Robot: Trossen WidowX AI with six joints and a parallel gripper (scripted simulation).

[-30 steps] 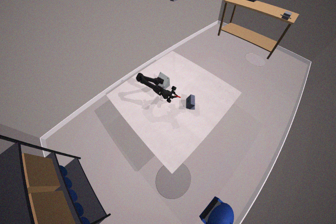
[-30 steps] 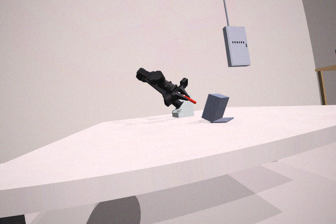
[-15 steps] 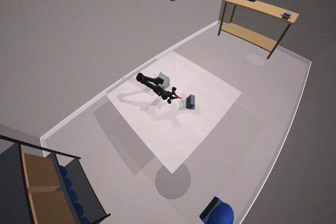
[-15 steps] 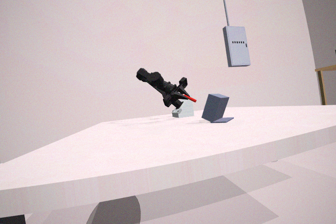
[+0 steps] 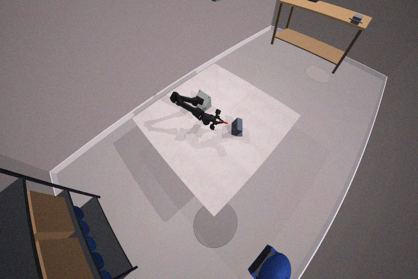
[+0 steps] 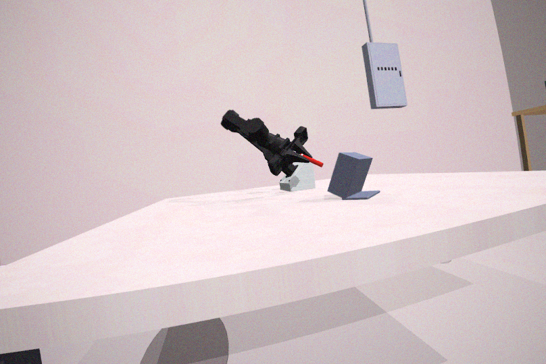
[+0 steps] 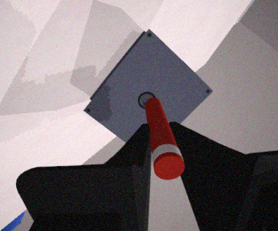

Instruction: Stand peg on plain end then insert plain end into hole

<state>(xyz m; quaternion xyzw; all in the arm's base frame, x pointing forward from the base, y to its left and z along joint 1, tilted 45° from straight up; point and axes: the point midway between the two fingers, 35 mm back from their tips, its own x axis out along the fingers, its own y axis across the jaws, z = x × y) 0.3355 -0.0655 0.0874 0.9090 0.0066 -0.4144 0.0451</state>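
Right now my gripper tip is 11 cm short of the sloped panel, 6 cm to the right of it and 5 cm above it. The rest, counted from my gripper tip: red peg (1 cm behind, 1 cm to the right, 1 cm above).
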